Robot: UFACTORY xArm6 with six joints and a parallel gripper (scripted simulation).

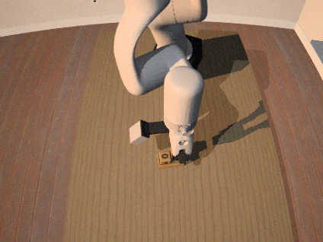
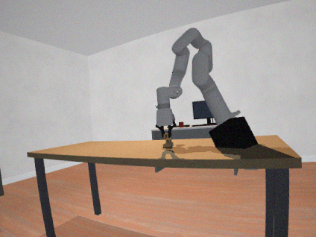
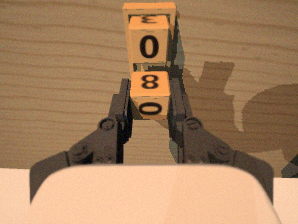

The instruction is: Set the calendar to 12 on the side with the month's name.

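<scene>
The number cube lies 30 mm to the right of my hand and 50 mm below it. From my hand the other things lie so: tray: 20 mm to the right, 70 mm below.
</scene>
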